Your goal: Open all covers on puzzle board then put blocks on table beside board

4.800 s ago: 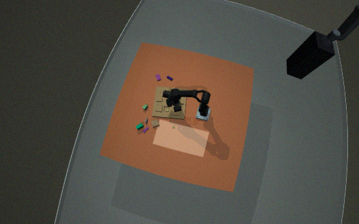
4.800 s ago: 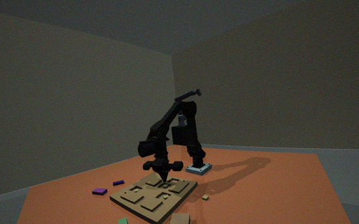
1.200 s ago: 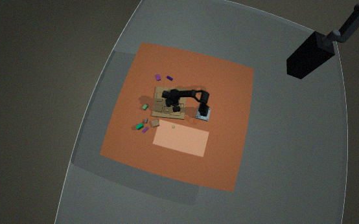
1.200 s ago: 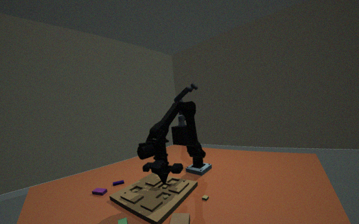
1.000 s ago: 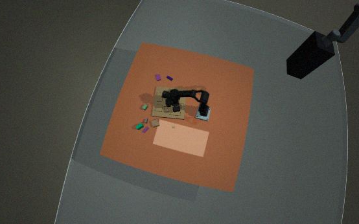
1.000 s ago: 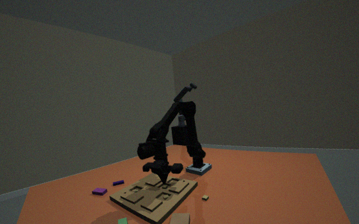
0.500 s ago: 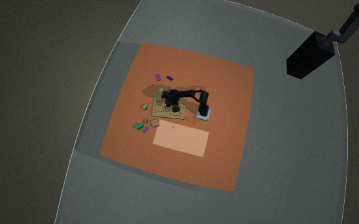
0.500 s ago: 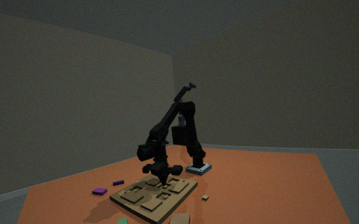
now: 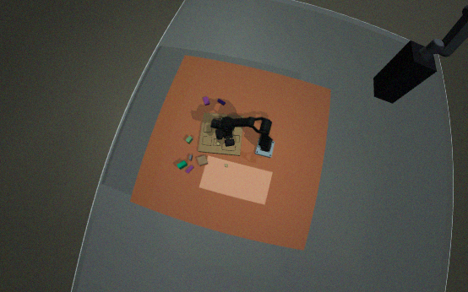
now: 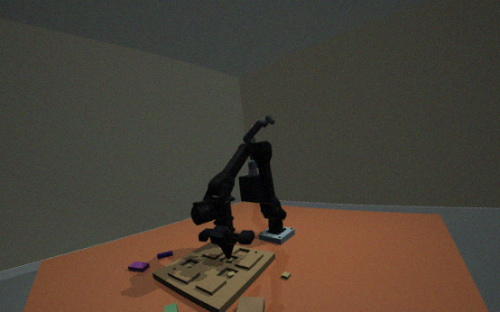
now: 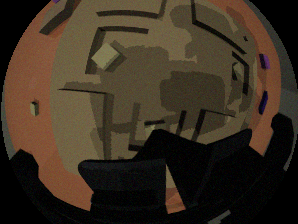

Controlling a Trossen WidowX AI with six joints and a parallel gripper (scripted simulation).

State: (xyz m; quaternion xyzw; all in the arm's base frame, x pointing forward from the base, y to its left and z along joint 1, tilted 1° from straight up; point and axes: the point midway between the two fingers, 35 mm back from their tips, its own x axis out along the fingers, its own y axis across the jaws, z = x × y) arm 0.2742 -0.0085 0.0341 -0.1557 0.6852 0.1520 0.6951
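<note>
Now: gripper tip 6 cm short of the tan puzzle board. From my gripper tip the other things lie so: dark purple block 26 cm to the right, 13 cm ahead, 2 cm below.
</note>
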